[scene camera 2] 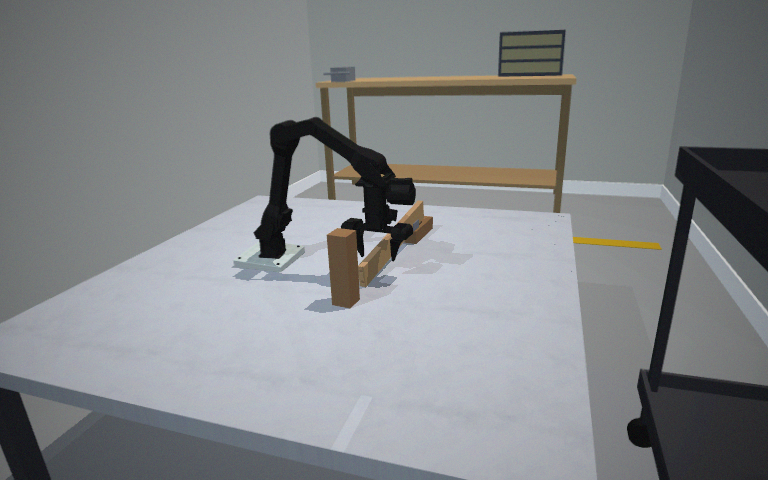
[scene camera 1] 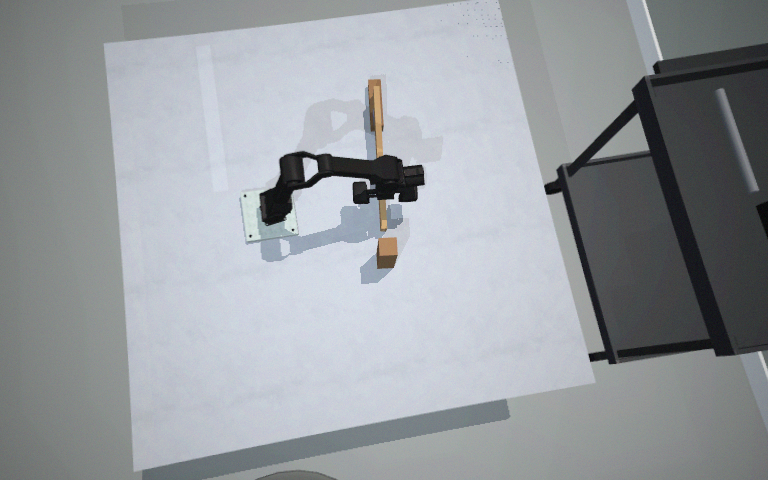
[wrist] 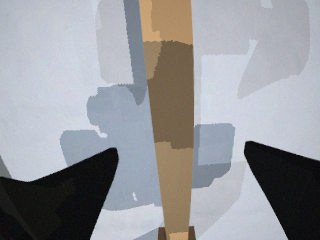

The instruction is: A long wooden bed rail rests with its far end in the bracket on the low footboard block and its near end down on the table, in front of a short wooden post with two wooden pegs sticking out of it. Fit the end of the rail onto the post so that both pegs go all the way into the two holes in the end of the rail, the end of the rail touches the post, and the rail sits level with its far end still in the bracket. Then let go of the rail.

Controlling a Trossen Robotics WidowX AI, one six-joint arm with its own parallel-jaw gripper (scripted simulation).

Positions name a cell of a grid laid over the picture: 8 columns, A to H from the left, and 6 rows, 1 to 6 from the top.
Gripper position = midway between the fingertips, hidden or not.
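Observation:
Scene camera 1 shows a wooden bed rail (scene camera 1: D2), a wooden post (scene camera 1: E4) and the gripper (scene camera 1: D3), which is open and holds nothing. In scene camera 2 there are the wooden bed rail (scene camera 2: D4), the gripper (scene camera 2: D4) and the wooden post (scene camera 2: D4). The wrist view shows the gripper (wrist: E4) too.

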